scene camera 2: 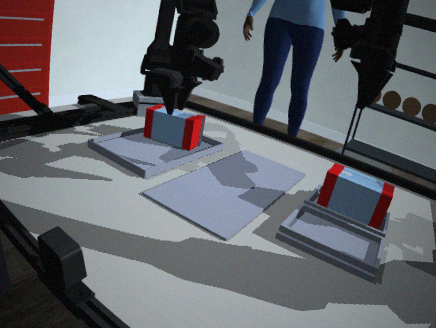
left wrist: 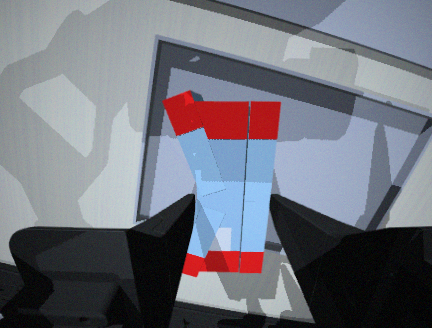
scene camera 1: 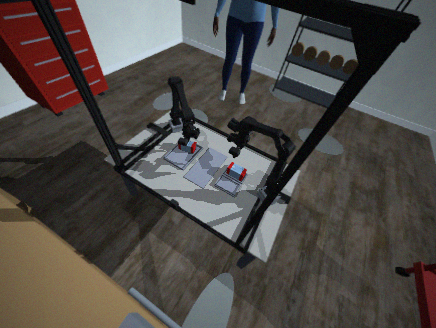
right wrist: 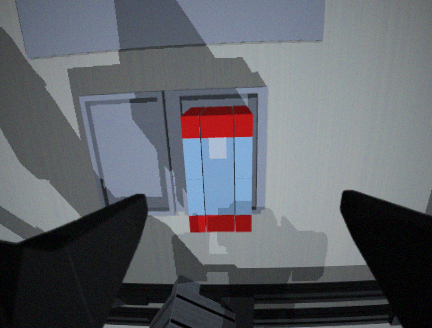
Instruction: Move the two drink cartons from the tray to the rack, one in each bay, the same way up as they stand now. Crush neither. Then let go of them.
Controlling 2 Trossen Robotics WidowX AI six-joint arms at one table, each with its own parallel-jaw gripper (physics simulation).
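Frame: origin at the left arm's base, x ahead, y left, z up, level; metres.
Seen in the pictures: left gripper, fingertip midpoint: (scene camera 2: 175, 112) (left wrist: 232, 200) (scene camera 1: 187, 142); right gripper, fingertip midpoint: (scene camera 2: 363, 106) (right wrist: 243, 202); left arm's base at its link origin: (scene camera 2: 152, 94) (scene camera 1: 176, 122).
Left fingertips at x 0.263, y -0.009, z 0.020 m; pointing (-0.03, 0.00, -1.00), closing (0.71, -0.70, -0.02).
Pixels of each thing's top centre, then the offset from my left fingertips to it.
- blue carton with red ends, top centre: (left wrist: 219, 201) (scene camera 2: 176, 111) (scene camera 1: 187, 142) 0.006 m back, 0.005 m left, 0.001 m down
- tray at its top centre: (left wrist: 277, 175) (scene camera 2: 159, 141) (scene camera 1: 183, 152) 0.029 m ahead, 0.037 m right, 0.059 m down
- carton at its top centre: (right wrist: 218, 178) (scene camera 2: 362, 179) (scene camera 1: 237, 168) 0.349 m ahead, 0.229 m left, 0.003 m up
- rack at its top centre: (right wrist: 174, 158) (scene camera 2: 343, 218) (scene camera 1: 231, 178) 0.375 m ahead, 0.182 m left, 0.055 m down
One blue carton with red ends (scene camera 1: 187, 146) (scene camera 2: 170, 130) (left wrist: 225, 160) is on the tray (scene camera 2: 145, 172) (left wrist: 148, 125); in the left wrist view its left side looks bent inward at the middle. My left gripper (scene camera 1: 189, 139) (scene camera 2: 175, 109) (left wrist: 232, 200) is part-open, holds nothing, and is at the top of this carton, a fingertip to either side. The other carton (scene camera 1: 236, 171) (scene camera 2: 352, 200) (right wrist: 218, 175) sits in the right-hand bay of the rack (scene camera 1: 227, 190) (right wrist: 120, 95), as the right wrist view shows; the left-hand bay is empty. My right gripper (scene camera 1: 234, 151) (scene camera 2: 360, 104) (right wrist: 243, 202) is wide open above this carton.
A flat grey-blue panel (scene camera 1: 205, 167) (scene camera 2: 220, 195) (right wrist: 75, 30) lies between the tray and the rack. A black frame runs around the table, with dark posts rising from it. A person (scene camera 1: 242, 50) (scene camera 2: 290, 70) stands behind the table.
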